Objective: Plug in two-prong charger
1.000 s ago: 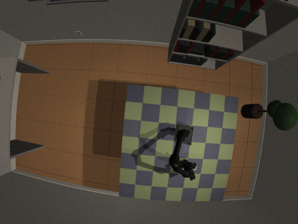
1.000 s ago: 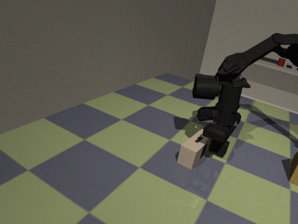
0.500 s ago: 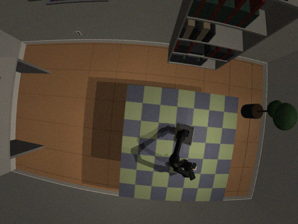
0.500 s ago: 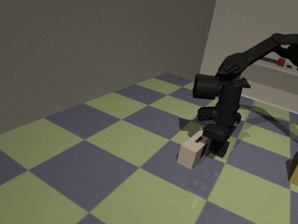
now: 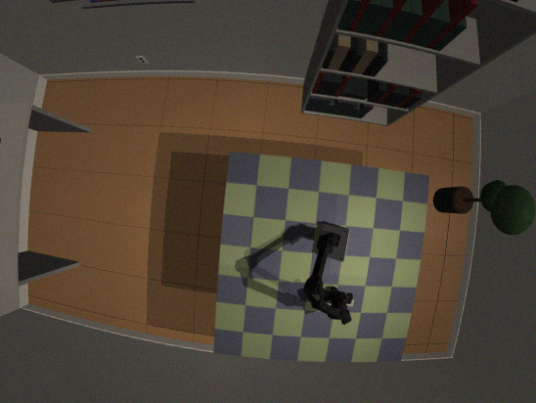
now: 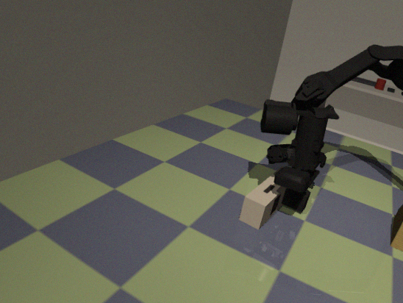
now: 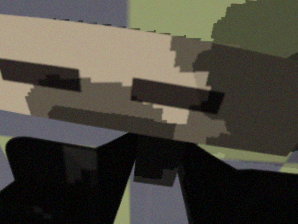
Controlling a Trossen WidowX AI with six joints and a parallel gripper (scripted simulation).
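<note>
The black two-prong charger lies 20 mm ahead of my gripper tip and 10 mm above it.
</note>
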